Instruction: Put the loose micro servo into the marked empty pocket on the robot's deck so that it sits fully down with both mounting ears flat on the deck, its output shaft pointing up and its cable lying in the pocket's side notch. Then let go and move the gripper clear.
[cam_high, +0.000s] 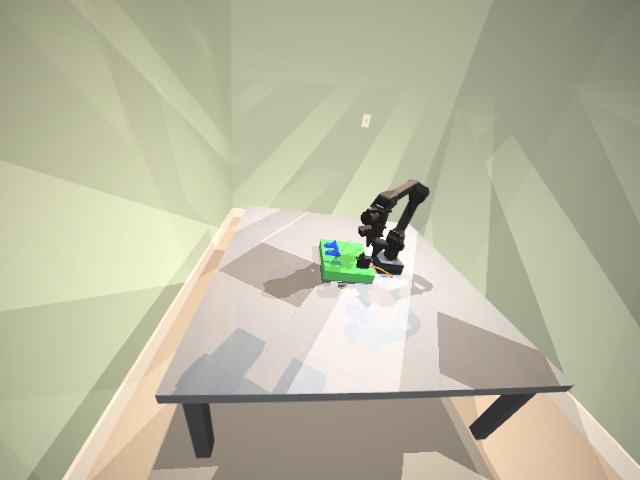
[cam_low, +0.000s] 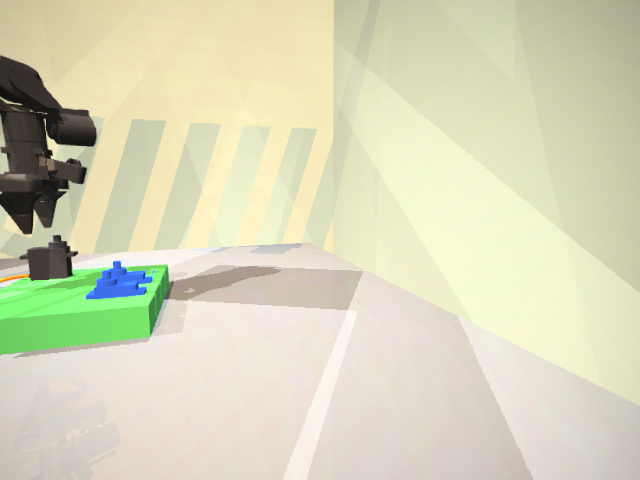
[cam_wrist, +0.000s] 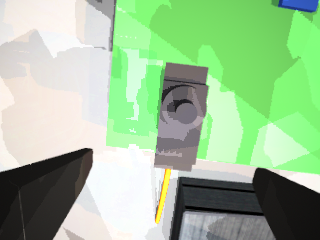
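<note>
Now: the green deck 60 mm ahead of my gripper tip, 80 mm to the right of it and 110 mm below it.
</note>
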